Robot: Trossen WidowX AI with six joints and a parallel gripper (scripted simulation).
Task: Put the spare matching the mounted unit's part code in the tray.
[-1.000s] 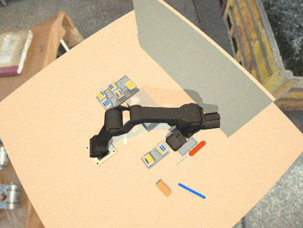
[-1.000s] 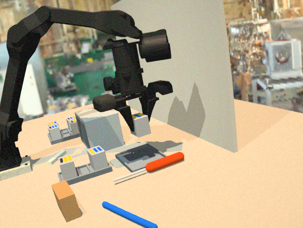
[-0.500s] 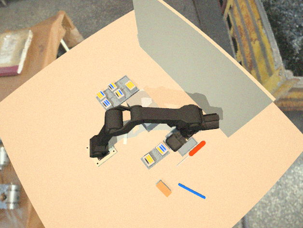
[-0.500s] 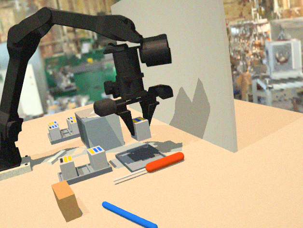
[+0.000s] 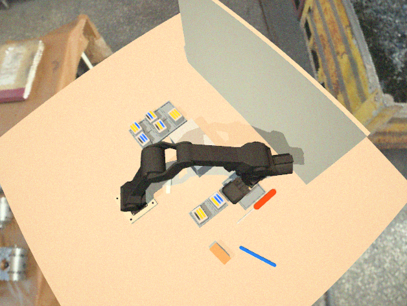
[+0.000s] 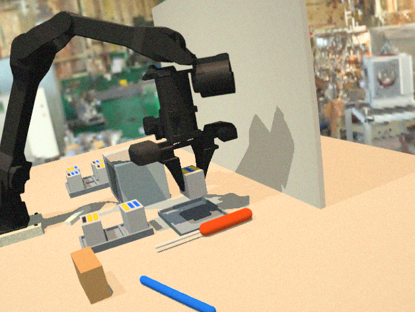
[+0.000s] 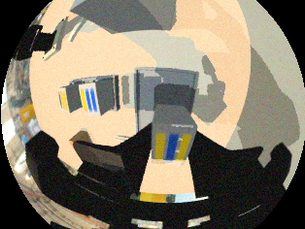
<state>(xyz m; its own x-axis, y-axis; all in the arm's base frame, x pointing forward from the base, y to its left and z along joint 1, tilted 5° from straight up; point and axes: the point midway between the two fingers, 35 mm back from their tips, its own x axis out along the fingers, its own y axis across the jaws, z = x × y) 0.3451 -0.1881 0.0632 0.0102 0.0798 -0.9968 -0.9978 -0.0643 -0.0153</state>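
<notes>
My gripper tip is now 60 mm above the tray and 10 mm past it. Round my gripper tip: rack: 150 mm behind, 50 mm below, 20 mm to the left; then grey spare: 20 mm above; then mounted unit: 220 mm to the left, 60 mm behind, 10 mm below.
</notes>
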